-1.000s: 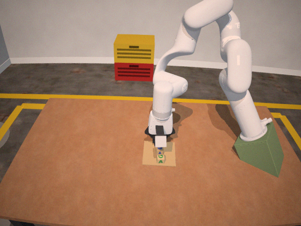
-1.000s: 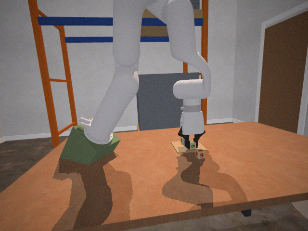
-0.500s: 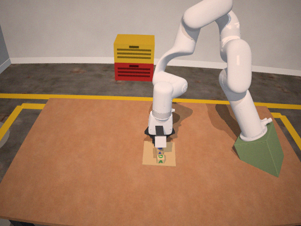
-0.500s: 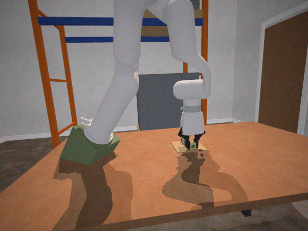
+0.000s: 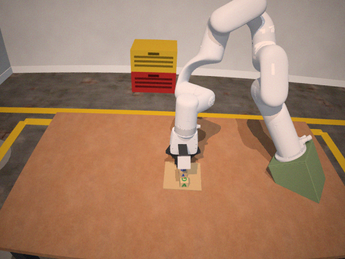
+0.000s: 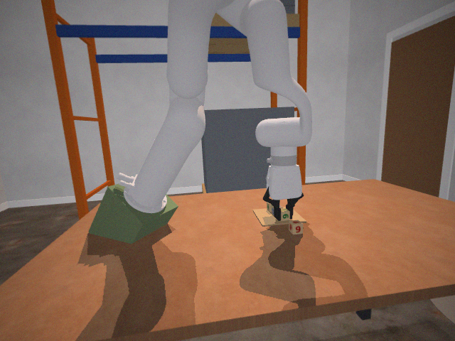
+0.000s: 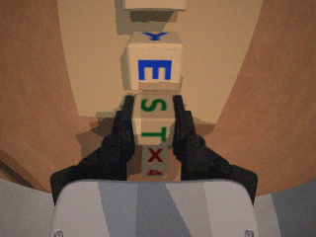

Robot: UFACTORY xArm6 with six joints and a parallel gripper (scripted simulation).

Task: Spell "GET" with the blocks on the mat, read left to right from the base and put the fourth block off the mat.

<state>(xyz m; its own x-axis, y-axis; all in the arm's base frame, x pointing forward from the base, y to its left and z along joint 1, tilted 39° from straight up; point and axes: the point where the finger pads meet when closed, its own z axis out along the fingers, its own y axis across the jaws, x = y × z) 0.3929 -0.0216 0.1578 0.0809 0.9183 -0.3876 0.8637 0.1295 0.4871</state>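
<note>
Right now the t block is 10 mm below my hand. Also, from my hand: tan mat: 10 mm ahead, 50 mm to the left, 30 mm below; e block: 10 mm ahead, 50 mm to the left, 10 mm below; red-lettered block: 10 mm behind, 80 mm to the right, 20 mm below.
</note>
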